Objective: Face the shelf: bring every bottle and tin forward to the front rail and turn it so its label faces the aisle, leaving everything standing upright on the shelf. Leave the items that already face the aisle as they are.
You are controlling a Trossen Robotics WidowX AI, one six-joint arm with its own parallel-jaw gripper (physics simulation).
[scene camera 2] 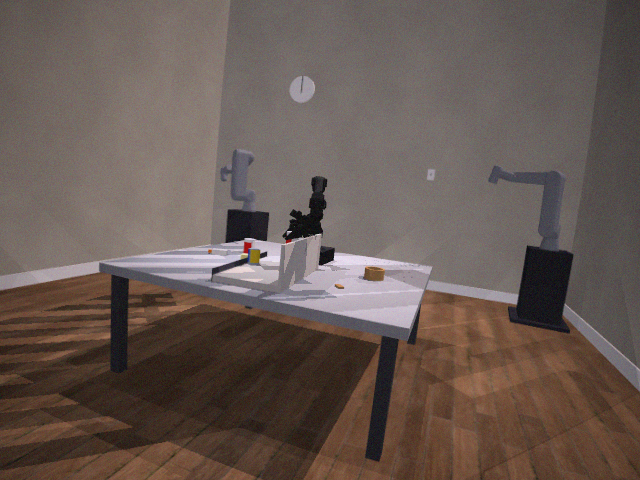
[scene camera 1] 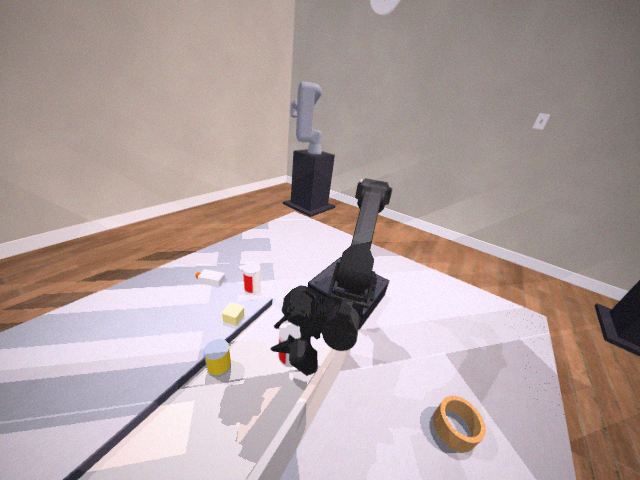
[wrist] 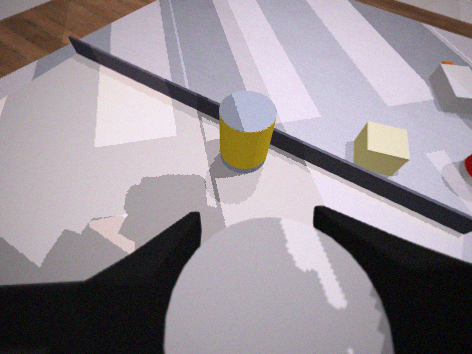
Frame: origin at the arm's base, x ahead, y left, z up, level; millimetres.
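Seen in the pictures: gripper, fingertip midpoint: [scene camera 2: 283, 238] [scene camera 1: 273, 338] [wrist: 256, 217].
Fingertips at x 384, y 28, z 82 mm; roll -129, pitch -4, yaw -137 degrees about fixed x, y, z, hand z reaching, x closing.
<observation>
Pixels of each thing's top centre, then the offset from my fingertips to it. "spot": a spot on its surface instead. Level surfaces: height alone.
- shelf board at its surface level: 130 mm down
- back panel at a spot on its surface: [scene camera 1: 294, 429] spot: 84 mm ahead, 155 mm left, 18 mm down
- dark front rail at a spot on its surface: [wrist: 164, 86] [scene camera 2: 233, 264] spot: 226 mm ahead, 108 mm right, 115 mm down
- yellow tin at its top centre: [wrist: 248, 110] [scene camera 1: 216, 348] [scene camera 2: 254, 249] 83 mm ahead, 103 mm right, 60 mm down
- second red tin at its top centre: [scene camera 1: 251, 267] [scene camera 2: 250, 238] 161 mm back, 303 mm right, 57 mm down
- pale yellow cube at its top centre: [wrist: 387, 139] [scene camera 1: 233, 309] 38 mm back, 232 mm right, 118 mm down
- flat white box at its top centre: [wrist: 461, 76] [scene camera 1: 208, 274] [scene camera 2: 217, 249] 74 mm back, 447 mm right, 128 mm down
- tan tape ring at its top centre: [scene camera 1: 462, 417] [scene camera 2: 374, 268] 215 mm back, 394 mm left, 106 mm down
My gripper [scene camera 1: 282, 337] [wrist: 256, 217] [scene camera 2: 290, 233] is shut on a red tin [scene camera 1: 283, 356] whose grey lid [wrist: 277, 288] fills the bottom of the wrist view. It holds the tin upright over the shelf board [scene camera 1: 166, 443], between the back panel [scene camera 1: 294, 429] [scene camera 2: 299, 259] and the dark front rail [scene camera 1: 175, 381] [wrist: 164, 86] [scene camera 2: 232, 267]. A yellow tin [scene camera 1: 217, 358] [wrist: 246, 140] [scene camera 2: 254, 256] with a pale blue lid stands upright against the rail, ahead of my fingers.
Beyond the rail stand a second red tin [scene camera 1: 251, 277] [scene camera 2: 249, 245], a pale yellow cube [scene camera 1: 233, 313] [wrist: 382, 147] and a flat white box [scene camera 1: 210, 276]. A tan tape ring [scene camera 1: 458, 423] [scene camera 2: 374, 272] lies behind the back panel. Grey arms stand on pedestals off the table.
</observation>
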